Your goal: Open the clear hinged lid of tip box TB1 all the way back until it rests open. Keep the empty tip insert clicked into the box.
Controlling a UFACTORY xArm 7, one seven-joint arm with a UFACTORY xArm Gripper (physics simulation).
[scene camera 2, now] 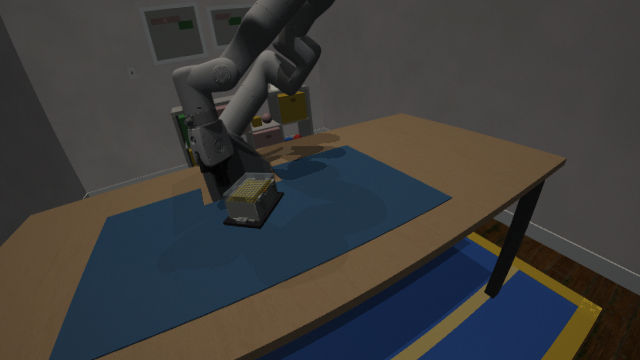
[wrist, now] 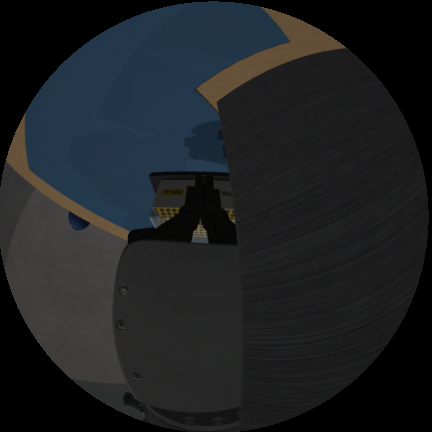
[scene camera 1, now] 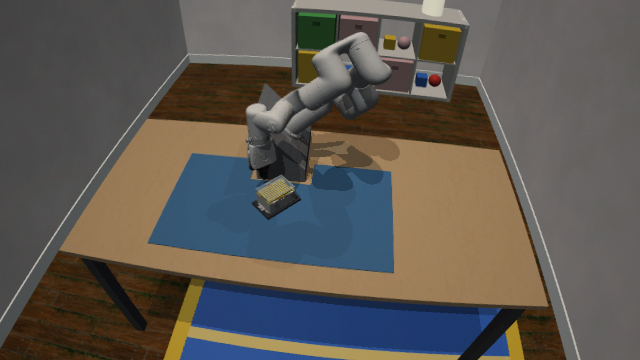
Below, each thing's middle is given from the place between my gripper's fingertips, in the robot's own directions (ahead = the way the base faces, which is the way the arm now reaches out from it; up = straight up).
The clear lid (scene camera 2: pixel 251 185) lies 70 mm ahead of my hand and 50 mm to the left of it. Round my hand: tip box TB1 (scene camera 2: pixel 242 214) (70 mm ahead, 50 mm to the left, 30 mm below).
